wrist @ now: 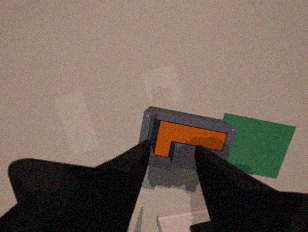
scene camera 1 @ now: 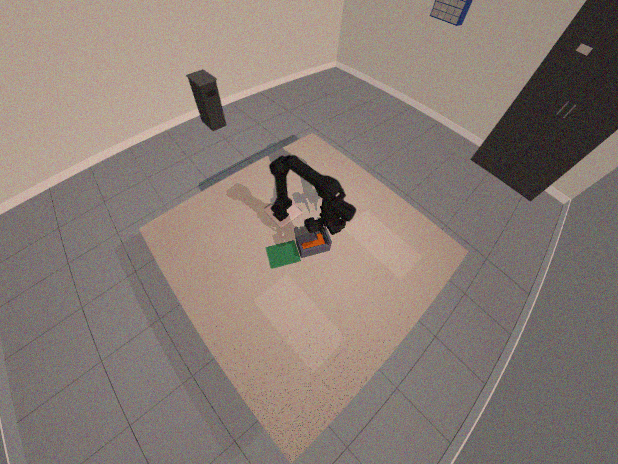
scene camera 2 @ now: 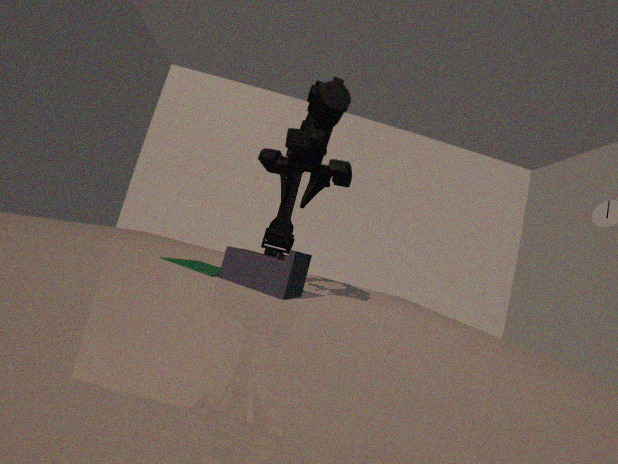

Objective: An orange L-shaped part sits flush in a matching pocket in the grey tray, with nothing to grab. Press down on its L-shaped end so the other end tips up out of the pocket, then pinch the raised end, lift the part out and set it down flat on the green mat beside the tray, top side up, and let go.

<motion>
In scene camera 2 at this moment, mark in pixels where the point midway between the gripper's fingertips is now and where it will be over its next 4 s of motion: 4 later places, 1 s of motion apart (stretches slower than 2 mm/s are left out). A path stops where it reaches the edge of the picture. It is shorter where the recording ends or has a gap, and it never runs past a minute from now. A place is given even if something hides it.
My gripper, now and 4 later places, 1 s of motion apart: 291, 205; 296, 262; 293, 278; 307, 227; 297, 261
</motion>
